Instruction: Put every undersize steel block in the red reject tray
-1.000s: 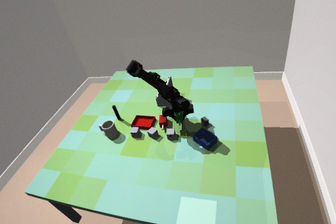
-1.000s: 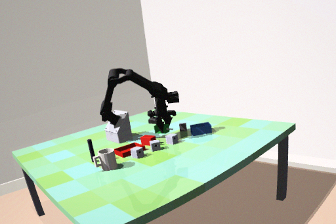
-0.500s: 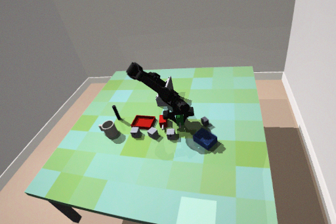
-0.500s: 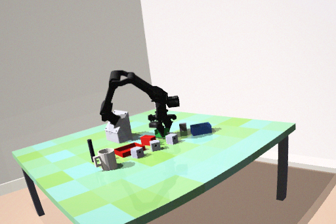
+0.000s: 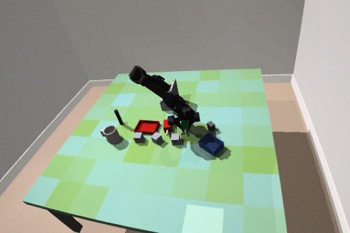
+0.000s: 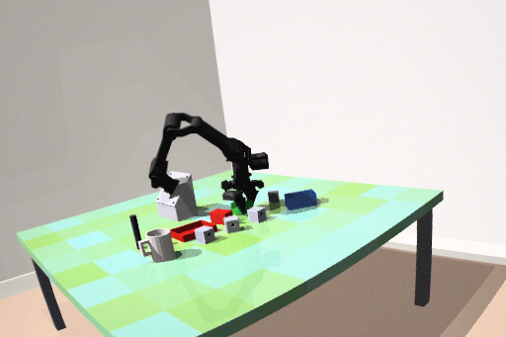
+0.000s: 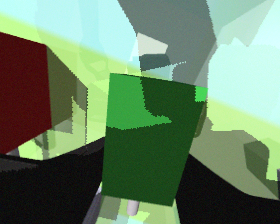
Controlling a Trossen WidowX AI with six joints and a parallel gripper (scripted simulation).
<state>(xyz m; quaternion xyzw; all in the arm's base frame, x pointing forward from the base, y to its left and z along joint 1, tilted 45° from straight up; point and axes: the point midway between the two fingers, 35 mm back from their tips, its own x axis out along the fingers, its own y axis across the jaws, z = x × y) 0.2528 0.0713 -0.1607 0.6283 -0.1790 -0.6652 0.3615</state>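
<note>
Right now the green GO gauge is 20 mm above my gripper tip and 10 mm ahead of it. The rest, counted from my gripper tip: steel block: 100 mm ahead, 30 mm to the right, 10 mm above; then blue tray: 170 mm to the left, 120 mm ahead; then darker grey block: 150 mm to the left, 20 mm behind, 10 mm above.
</note>
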